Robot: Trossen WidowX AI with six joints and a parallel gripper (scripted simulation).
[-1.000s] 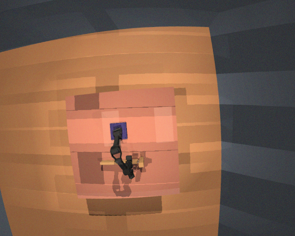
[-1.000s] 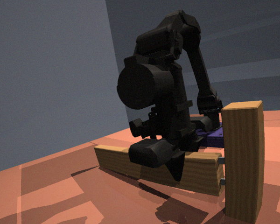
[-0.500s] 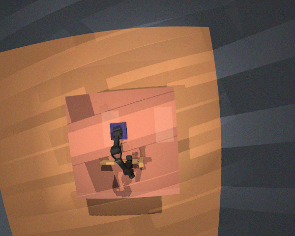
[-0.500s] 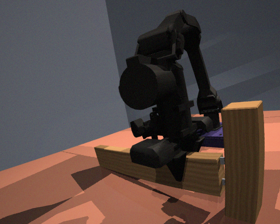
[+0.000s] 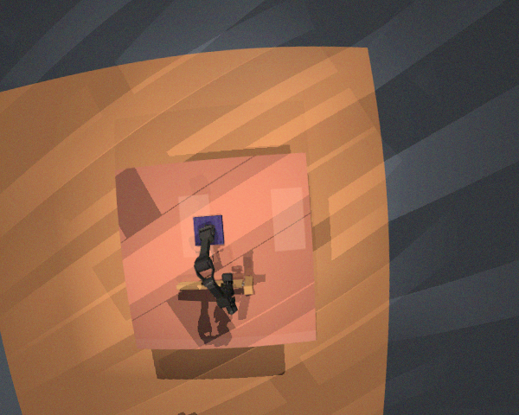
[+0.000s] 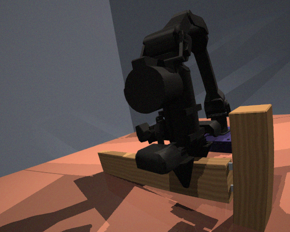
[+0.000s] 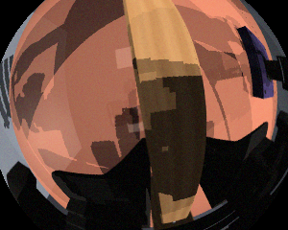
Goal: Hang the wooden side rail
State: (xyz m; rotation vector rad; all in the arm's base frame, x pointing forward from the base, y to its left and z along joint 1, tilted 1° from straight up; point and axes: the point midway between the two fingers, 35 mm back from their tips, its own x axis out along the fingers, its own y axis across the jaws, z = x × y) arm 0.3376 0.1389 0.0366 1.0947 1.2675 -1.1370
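Right now my gripper tip is 10 mm past the headboard post, 120 mm to the right of it and 40 mm below it.
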